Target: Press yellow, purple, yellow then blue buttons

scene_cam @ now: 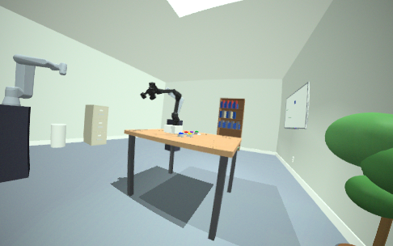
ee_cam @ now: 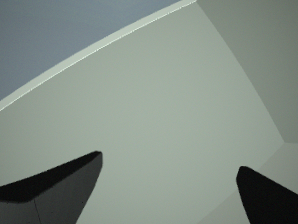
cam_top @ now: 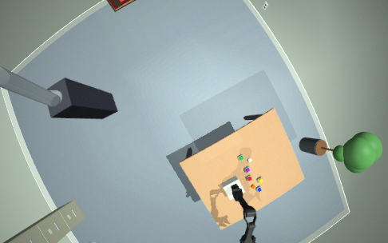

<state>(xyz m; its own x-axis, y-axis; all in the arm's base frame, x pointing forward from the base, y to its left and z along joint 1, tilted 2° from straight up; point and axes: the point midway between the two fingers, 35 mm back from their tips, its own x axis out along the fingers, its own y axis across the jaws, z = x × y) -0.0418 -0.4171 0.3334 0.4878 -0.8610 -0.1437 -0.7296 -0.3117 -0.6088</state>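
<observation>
Right now my gripper tip is 37 cm to the right of the yellow button, 37 cm above it and 31 cm short of it. The rest, counted from my gripper tip: red button 44 cm to the left, 37 cm below, 21 cm ahead; orange block 39 cm below, 33 cm to the left, 22 cm ahead; purple button 54 cm to the left, 37 cm below, 22 cm ahead.
</observation>
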